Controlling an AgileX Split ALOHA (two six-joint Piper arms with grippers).
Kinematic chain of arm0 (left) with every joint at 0, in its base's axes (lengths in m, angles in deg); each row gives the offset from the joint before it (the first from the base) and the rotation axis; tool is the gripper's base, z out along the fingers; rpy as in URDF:
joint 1: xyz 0 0 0.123 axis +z
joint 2: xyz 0 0 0 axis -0.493 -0.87 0
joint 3: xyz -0.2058 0.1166 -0.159 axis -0.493 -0.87 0
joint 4: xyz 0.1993 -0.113 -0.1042 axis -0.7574 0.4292 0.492
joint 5: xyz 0 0 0 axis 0.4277 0.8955 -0.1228
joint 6: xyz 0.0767 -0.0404 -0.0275 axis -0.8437 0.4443 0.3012
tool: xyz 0 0 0 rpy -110 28.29 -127.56
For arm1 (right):
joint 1: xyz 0 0 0.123 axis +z
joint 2: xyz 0 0 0 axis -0.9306 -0.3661 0
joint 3: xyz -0.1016 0.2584 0.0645 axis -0.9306 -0.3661 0
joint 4: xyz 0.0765 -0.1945 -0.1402 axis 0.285 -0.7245 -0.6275
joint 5: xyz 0 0 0 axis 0.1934 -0.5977 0.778
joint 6: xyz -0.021 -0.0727 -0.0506 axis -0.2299 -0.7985 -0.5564
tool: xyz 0 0 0 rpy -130.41 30.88 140.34
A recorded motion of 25 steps. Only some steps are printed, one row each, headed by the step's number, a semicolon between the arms.
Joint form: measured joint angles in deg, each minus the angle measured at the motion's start. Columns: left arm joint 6, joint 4, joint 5, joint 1, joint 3, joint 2; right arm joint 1, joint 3, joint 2, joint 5, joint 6, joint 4.
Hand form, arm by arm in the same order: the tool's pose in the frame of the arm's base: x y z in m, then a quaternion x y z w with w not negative. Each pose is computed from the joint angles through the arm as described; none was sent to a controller.
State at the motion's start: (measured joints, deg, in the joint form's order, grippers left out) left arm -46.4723 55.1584 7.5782 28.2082 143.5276 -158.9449; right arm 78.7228 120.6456 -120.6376 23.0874 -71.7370 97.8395
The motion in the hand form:
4: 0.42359 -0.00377 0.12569 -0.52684 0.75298 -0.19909 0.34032; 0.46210 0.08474 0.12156 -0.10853 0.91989 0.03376 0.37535
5: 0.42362 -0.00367 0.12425 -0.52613 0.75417 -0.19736 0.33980; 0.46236 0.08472 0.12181 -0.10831 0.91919 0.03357 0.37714
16: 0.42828 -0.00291 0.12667 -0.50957 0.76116 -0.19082 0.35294; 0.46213 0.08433 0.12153 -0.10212 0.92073 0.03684 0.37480
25: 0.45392 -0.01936 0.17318 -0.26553 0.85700 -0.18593 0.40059; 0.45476 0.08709 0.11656 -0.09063 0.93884 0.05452 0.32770
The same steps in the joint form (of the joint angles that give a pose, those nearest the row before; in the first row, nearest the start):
4: -0.01 0.01 -0.46 -0.10 0.00 -1.06; -0.04 0.00 -0.29 0.66 0.01 0.21
5: -0.18 0.01 -0.53 -0.10 0.00 -1.26; -0.04 0.00 -0.29 0.88 0.00 0.22
16: -2.65 0.01 -1.15 -0.10 1.10 -1.65; -0.11 0.00 -0.29 0.61 0.00 0.99
25: -30.85 -0.34 10.03 -0.10 10.05 -0.37; 0.06 0.00 -0.18 -5.24 0.00 3.55

